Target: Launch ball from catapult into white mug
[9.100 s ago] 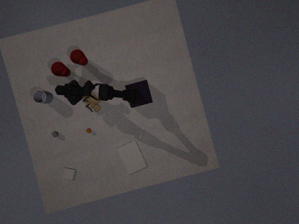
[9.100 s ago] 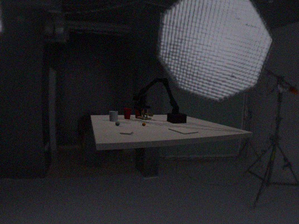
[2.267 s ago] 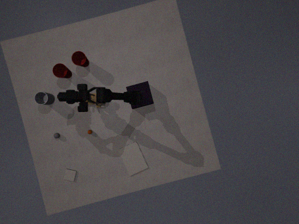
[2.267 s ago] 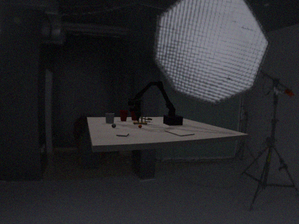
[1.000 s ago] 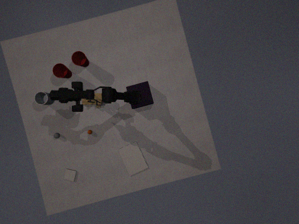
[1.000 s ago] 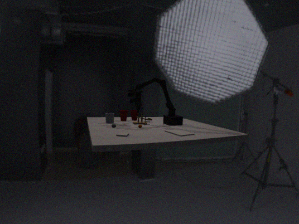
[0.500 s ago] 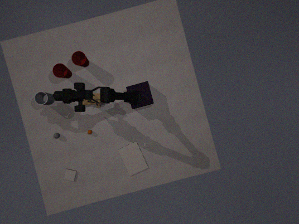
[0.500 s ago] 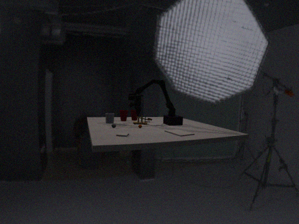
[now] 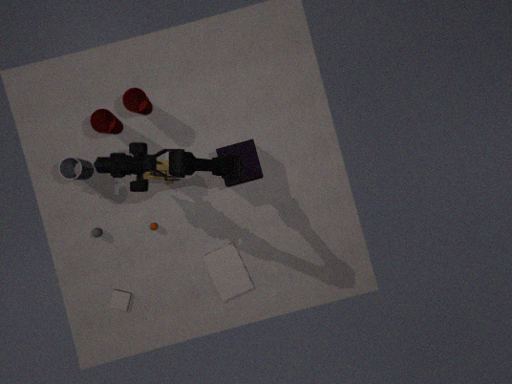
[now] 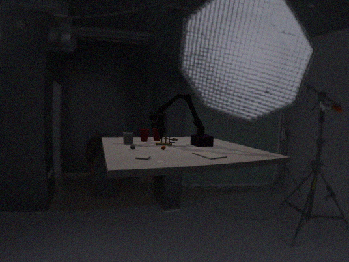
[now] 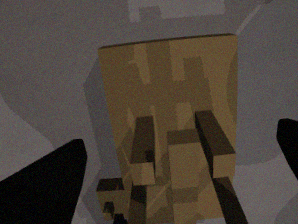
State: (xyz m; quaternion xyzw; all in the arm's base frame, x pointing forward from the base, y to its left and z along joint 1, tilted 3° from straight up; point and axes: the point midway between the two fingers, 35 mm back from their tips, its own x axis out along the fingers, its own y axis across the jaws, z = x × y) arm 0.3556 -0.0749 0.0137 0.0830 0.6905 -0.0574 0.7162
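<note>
My gripper tip is 240 mm to the right of the orange ball, 40 mm above it and 30 mm short of it. Round my gripper tip: white mug: 280 mm ahead, 60 mm to the right, 30 mm below; then wooden catapult: 70 mm behind, 30 mm to the left, 10 mm below; then small grey ball: 270 mm ahead, 210 mm to the left, 40 mm below.
</note>
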